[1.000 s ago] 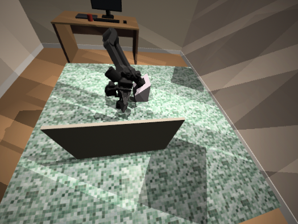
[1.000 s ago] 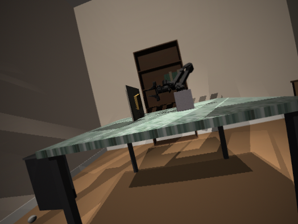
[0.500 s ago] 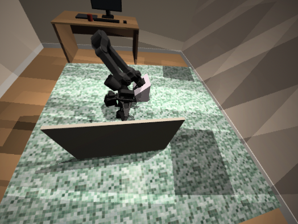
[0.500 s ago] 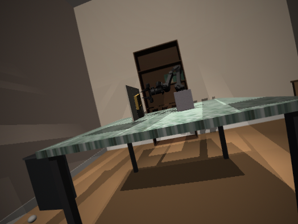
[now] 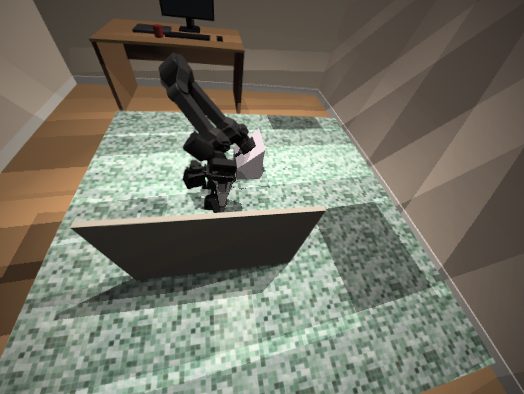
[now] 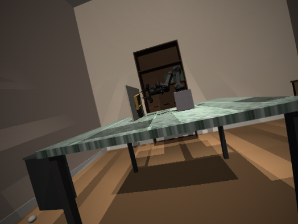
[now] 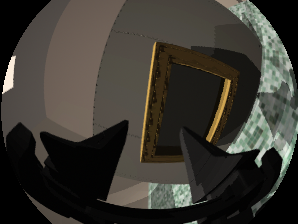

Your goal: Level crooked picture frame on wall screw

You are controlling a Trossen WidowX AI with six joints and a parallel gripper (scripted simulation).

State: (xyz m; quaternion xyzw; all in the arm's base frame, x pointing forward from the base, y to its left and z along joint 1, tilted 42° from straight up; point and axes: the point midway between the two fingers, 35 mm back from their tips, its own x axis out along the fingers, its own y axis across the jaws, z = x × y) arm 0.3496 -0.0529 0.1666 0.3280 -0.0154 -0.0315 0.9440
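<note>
Right now my gripper tip is 50 mm short of the gold picture frame, 50 mm above it and 10 mm to the left of it. Round my gripper tip: grey wall panel (60 mm below, 60 mm ahead, 20 mm to the right).
</note>
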